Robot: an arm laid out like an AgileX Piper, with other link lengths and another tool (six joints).
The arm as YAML. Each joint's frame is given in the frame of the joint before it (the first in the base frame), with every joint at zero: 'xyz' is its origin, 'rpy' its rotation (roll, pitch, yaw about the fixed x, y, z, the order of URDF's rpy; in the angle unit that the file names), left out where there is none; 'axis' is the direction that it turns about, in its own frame. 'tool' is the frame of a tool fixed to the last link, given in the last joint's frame.
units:
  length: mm
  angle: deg
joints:
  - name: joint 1
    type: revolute
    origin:
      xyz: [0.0, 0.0, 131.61]
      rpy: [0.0, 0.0, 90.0]
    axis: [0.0, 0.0, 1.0]
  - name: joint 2
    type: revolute
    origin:
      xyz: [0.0, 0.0, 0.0]
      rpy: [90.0, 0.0, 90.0]
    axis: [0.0, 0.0, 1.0]
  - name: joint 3
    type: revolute
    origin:
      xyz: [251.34, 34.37, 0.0]
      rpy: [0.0, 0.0, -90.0]
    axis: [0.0, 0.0, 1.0]
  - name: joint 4
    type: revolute
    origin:
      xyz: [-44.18, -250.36, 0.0]
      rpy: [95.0, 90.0, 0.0]
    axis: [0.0, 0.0, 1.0]
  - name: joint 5
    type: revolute
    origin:
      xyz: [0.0, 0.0, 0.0]
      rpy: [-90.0, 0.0, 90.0]
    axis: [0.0, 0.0, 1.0]
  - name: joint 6
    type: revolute
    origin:
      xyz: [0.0, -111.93, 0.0]
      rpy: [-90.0, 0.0, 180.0]
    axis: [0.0, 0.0, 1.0]
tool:
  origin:
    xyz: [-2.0, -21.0, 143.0]
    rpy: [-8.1, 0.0, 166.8]
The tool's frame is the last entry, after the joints.
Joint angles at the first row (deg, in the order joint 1, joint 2, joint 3, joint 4, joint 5, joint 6):
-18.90 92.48 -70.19 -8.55 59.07 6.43
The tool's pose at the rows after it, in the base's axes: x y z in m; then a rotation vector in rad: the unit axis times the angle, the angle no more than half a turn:
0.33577, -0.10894, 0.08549, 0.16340, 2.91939, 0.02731
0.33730, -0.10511, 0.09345, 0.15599, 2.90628, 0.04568
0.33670, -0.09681, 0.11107, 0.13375, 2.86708, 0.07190
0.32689, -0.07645, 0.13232, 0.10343, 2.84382, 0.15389
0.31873, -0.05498, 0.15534, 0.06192, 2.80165, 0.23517
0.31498, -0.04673, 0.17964, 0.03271, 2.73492, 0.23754
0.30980, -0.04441, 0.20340, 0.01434, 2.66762, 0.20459
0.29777, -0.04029, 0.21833, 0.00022, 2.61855, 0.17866
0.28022, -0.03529, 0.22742, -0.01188, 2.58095, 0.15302
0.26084, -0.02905, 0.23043, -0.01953, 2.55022, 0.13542
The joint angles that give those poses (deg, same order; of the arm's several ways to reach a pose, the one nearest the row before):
-18.80 92.48 -71.91 -4.09 61.08 3.24
-18.80 91.72 -72.69 -3.01 62.03 2.56
-18.80 88.72 -72.69 -1.05 63.05 1.17
-18.80 84.65 -72.69 2.94 66.79 -1.04
-18.80 80.45 -72.69 7.16 69.89 -3.18
-18.80 76.11 -72.69 8.74 70.65 -3.99
-18.80 71.67 -72.69 8.86 70.89 -4.11
-18.80 66.67 -70.91 8.86 71.02 -4.23
-18.80 60.91 -68.01 8.61 71.41 -4.32
-18.80 54.86 -64.27 8.51 71.76 -4.33

